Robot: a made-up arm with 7 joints.
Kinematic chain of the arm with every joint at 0, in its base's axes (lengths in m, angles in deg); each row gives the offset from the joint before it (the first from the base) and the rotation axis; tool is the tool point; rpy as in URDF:
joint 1: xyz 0 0 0.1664 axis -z
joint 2: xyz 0 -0.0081 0.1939 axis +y
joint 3: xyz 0 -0.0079 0.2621 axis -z
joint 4: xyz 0 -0.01 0.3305 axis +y
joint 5: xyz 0 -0.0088 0.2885 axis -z
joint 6: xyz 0 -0.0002 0.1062 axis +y
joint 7: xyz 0 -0.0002 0.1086 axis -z
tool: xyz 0 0 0 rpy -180 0 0
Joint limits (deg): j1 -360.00..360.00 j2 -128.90..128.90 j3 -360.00..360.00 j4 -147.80..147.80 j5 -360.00..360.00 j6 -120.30..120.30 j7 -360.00..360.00
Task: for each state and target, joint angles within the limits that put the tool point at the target. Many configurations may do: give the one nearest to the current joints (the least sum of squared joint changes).
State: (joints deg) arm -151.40 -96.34 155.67 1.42 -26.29 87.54 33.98
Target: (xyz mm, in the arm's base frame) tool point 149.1 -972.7 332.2
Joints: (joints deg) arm -95.40 -89.28 157.74 -6.90 -22.81 97.68 33.98
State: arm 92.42 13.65 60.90 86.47 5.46 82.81 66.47
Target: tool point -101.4 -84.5 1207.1
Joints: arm 86.26 -21.37 12.98 52.42 -8.80 80.52 66.47
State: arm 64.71 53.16 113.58 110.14 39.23 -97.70 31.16
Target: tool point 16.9 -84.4 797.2
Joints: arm 48.77 51.26 178.16 146.44 19.89 -97.54 31.16
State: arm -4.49 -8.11 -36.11 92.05 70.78 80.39 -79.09
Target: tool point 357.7 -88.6 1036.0
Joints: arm 11.73 -5.43 -16.74 80.00 75.04 79.51 -79.09
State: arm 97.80 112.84 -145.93 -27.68 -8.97 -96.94 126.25
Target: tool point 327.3 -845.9 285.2
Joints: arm 62.84 79.52 -152.65 -25.75 -11.21 -108.41 126.25
